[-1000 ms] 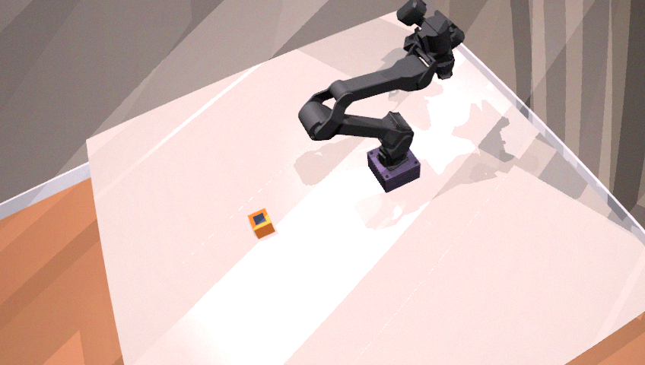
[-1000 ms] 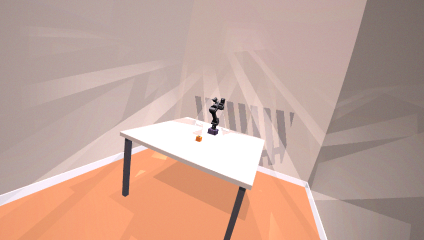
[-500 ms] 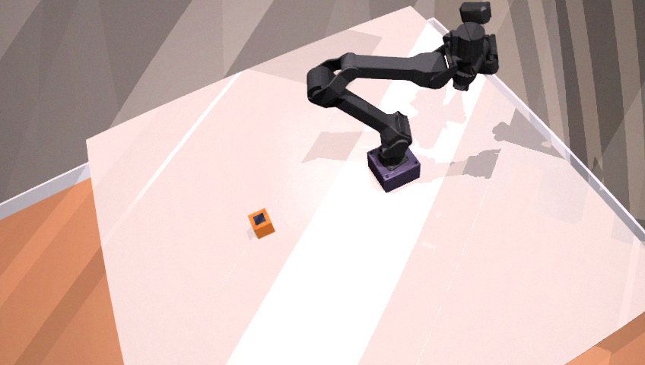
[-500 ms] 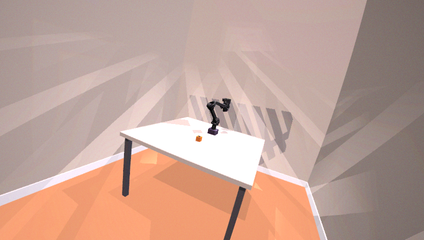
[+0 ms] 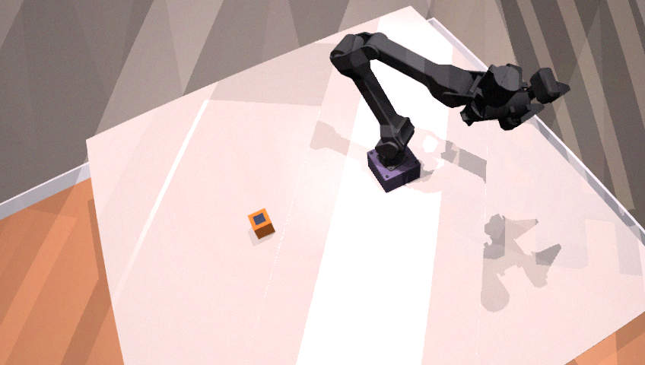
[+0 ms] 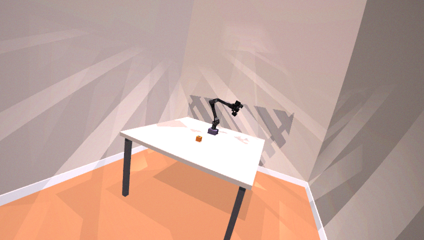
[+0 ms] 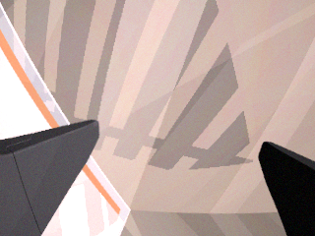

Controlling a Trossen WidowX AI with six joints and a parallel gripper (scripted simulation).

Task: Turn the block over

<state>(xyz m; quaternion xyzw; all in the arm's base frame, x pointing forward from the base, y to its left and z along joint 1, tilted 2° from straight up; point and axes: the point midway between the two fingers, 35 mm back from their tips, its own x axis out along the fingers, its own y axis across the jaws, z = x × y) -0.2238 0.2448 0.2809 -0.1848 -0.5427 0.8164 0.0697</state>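
My gripper tip is 630 mm short of the orange block, 330 mm to the left of it and 300 mm above it.
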